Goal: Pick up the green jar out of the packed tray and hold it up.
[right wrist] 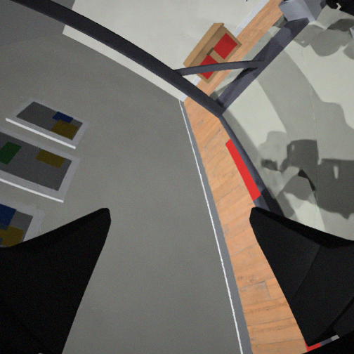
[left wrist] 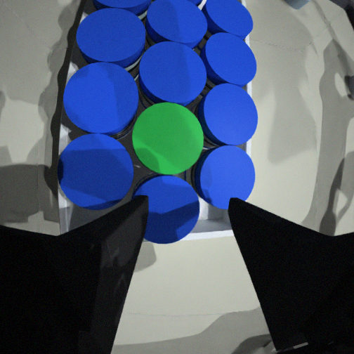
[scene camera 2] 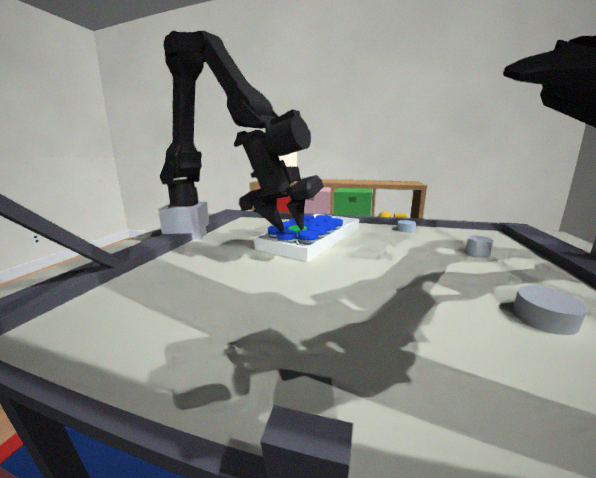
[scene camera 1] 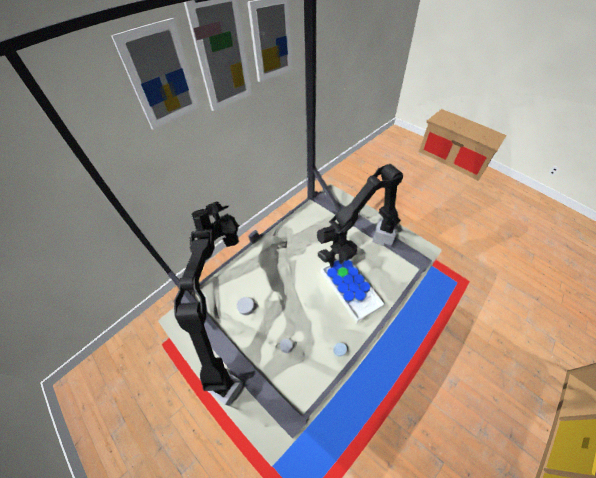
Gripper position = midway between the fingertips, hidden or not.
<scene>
In view: the left gripper (scene camera 2: 292, 229), the right gripper (scene camera 1: 233, 215), a green jar (left wrist: 167, 138), a blue-lidded jar (left wrist: 173, 206), a blue-lidded jar (left wrist: 95, 171), a blue-lidded jar (left wrist: 219, 173), a blue-lidded jar (left wrist: 102, 97), a blue-lidded jar (left wrist: 120, 39), a blue-lidded jar (left wrist: 227, 114) and a blue-lidded jar (left wrist: 227, 59).
The left gripper shows as well in the left wrist view (left wrist: 188, 203). The right gripper also shows in the right wrist view (right wrist: 181, 215). The right wrist view misses the green jar: it is out of frame.
</scene>
